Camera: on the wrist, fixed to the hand. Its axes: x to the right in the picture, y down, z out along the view.
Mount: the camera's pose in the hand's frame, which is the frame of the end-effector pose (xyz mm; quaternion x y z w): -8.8 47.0 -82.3 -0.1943 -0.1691 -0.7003 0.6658
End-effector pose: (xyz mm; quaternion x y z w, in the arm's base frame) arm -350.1 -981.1 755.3 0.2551 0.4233 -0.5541 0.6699
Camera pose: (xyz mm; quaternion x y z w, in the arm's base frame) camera -328.7 -897.7 714.7 -0.3504 0.4548 -0.7989 0.1791
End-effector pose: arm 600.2 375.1 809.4 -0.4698 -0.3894 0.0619 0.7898
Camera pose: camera 662.1 339.8 746.3 -0.1831 -0.7338 -0.5081 0.4121
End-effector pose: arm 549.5 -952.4 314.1 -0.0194 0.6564 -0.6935 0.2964
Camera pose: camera 540.6 -872.8 262.6 0.6474 -0.5080 0.5385 0.1811
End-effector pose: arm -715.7 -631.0 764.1 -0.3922 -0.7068 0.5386 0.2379
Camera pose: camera -634.1 -585.6 745.5 0.2787 -0.8901 0.1210 0.3398
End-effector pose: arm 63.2 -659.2 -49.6 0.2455 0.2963 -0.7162 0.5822
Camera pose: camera 111.6 -601.6 -107.9 0.2783 -0.4099 0.8685 0.0161
